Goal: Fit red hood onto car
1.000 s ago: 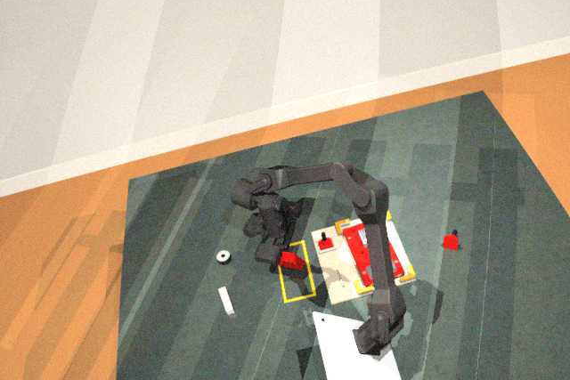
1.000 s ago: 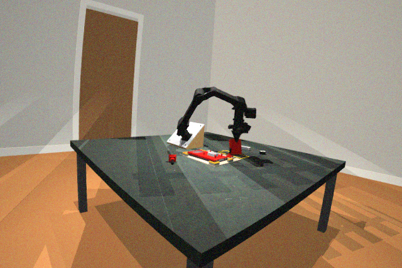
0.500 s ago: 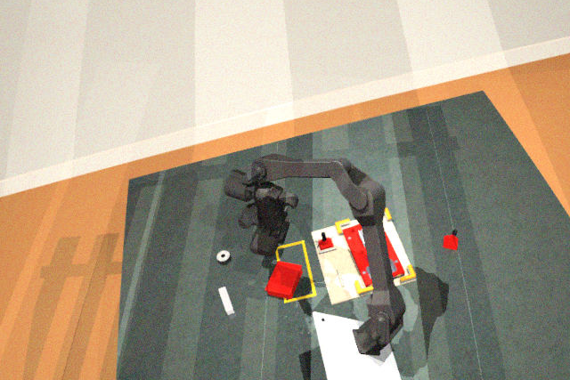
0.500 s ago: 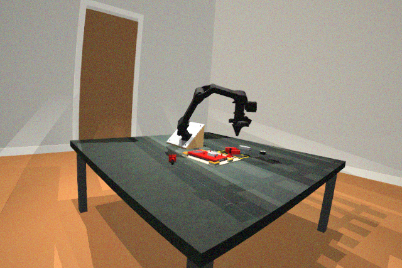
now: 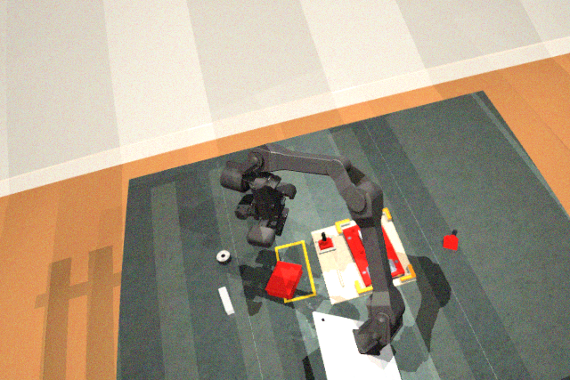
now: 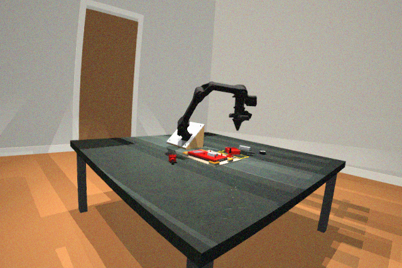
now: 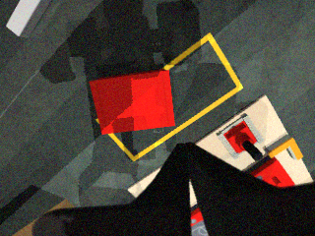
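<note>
Now: gripper tip 14 cm above the red hood, 4 cm past it and 2 cm to the right of it. Also, from my gripper tip: engine block (22 cm to the right, 13 cm below, 1 cm ahead); then cream jig plate (21 cm to the right, 14 cm below, 2 cm behind); then white bar (19 cm to the left, 14 cm below, 6 cm behind).
</note>
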